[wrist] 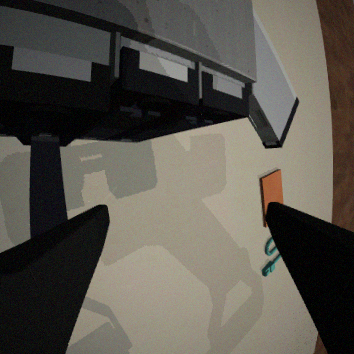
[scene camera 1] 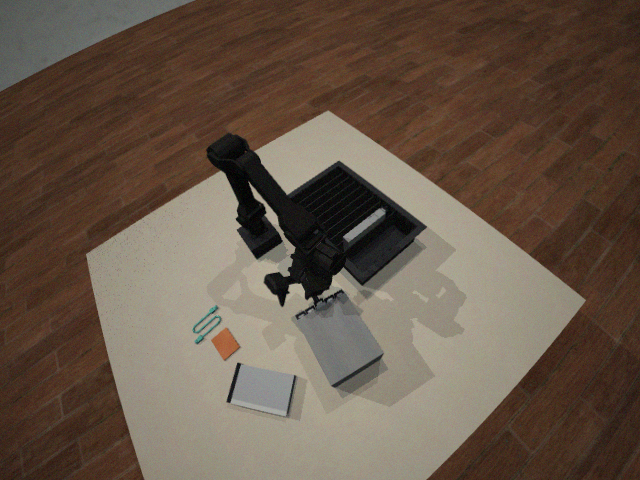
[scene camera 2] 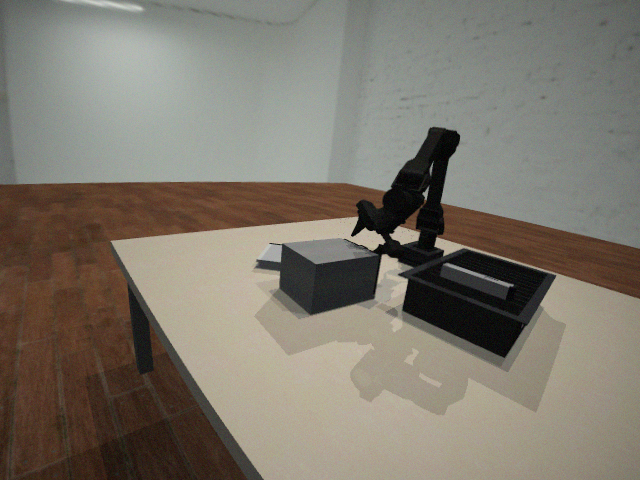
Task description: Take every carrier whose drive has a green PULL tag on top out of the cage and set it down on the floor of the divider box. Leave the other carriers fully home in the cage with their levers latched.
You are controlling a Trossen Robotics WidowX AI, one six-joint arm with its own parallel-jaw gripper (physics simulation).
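Frame: origin at the arm's base, x right, y ahead, z up, level; metres.
Seen in the pictures: gripper, fingertip midpoint: [wrist: 188,211] [scene camera 1: 294,302]; arm's base at its link origin: [scene camera 1: 256,228] [scene camera 2: 425,247].
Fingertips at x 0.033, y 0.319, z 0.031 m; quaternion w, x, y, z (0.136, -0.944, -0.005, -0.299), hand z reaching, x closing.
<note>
Offsets run from my fingertips to a thing's top centre. "spot": to the spot under its first point.
The grey cage @(dx -0.044, dy +0.146, dz +0.028 m) [scene camera 1: 343,343] [scene camera 2: 330,279] [wrist: 210,35] stands on the table, its carrier fronts with pale labels facing the arm. In the wrist view one carrier's dark lever @(dx -0.058, dy +0.018, dz -0.017 m) [wrist: 47,185] is swung out; my left-hand finger overlaps its far end. My gripper [scene camera 1: 298,303] [scene camera 2: 366,243] [wrist: 188,211] is open in front of the cage, with no object between its fingertips. The black divider box @(dx -0.309, dy -0.152, dz +0.001 m) [scene camera 1: 383,198] [scene camera 2: 454,315] holds one pale grey carrier @(dx -0.315, dy -0.072, dz +0.021 m) [scene camera 1: 364,225] [scene camera 2: 476,281], beside the wide open bay. Drive tops inside the cage are hidden; no green tag can be made out.
A flat grey case @(dx +0.206, dy +0.125, dz -0.064 m) [scene camera 1: 263,388] [scene camera 2: 269,255] [wrist: 277,85] with black ends lies beside the cage. An orange square @(spot: dx +0.242, dy -0.051, dz -0.086 m) [scene camera 1: 225,343] [wrist: 272,192] and a teal cable @(spot: dx +0.226, dy -0.174, dz -0.085 m) [scene camera 1: 214,308] [wrist: 268,269] lie near it. The divider box stands on the cage's other side, near the arm base [scene camera 1: 259,238].
</note>
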